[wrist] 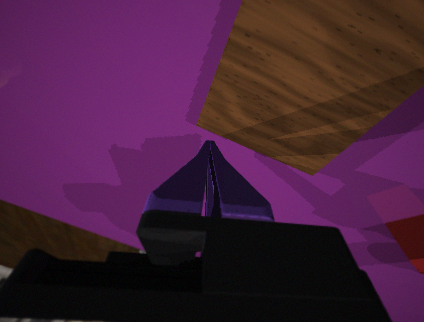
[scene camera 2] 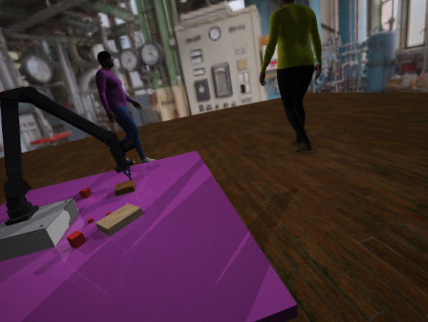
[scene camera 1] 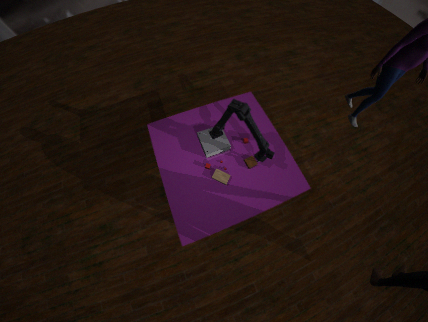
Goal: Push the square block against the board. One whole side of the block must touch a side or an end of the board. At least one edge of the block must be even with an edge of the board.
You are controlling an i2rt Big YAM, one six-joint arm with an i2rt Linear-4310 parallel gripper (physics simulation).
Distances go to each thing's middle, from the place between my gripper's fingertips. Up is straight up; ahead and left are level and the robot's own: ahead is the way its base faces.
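The square wooden block (wrist: pixel 300 89) is 6 cm to the right of my hand, and it is also 4 cm behind my hand and 1 cm below it. I see the wooden board (scene camera 2: pixel 120 218) too, 39 cm to the right of my hand, 5 cm behind it and 1 cm below it.
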